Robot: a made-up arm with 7 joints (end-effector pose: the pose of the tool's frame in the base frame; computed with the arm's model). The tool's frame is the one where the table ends.
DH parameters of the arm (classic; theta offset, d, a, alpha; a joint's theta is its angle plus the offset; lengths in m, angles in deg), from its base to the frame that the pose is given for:
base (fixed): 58.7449 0 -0.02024 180
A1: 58.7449 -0.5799 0.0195 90
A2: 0 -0.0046 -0.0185 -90
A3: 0 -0.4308 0.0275 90
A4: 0 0.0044 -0.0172 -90
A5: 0 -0.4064 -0.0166 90
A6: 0 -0.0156 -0.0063 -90
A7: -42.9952 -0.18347 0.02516 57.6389
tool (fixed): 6.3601 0.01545 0 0
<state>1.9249 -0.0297 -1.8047 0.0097 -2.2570 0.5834 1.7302</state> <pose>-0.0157 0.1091 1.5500 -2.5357 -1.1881 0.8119</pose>
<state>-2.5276 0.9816 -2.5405 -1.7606 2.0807 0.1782 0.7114</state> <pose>-0.2542 0.5043 0.3804 0.9508 -0.5740 -1.9086</pose>
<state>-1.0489 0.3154 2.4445 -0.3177 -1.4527 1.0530 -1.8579</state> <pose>0.2308 0.3698 1.4170 -0.2104 -1.0941 1.7822</pose>
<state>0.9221 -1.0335 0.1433 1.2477 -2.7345 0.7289 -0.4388</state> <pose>-0.2518 0.2220 1.3609 0.5092 2.2139 -2.0035</pose>
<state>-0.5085 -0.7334 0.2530 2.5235 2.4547 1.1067 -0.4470</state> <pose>0.2743 -0.0818 0.8863 -1.5928 2.1835 0.4931</pose>
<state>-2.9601 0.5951 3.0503 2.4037 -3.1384 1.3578 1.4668</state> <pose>0.2246 0.0127 1.0317 -0.7458 -1.8747 1.3792</pose>
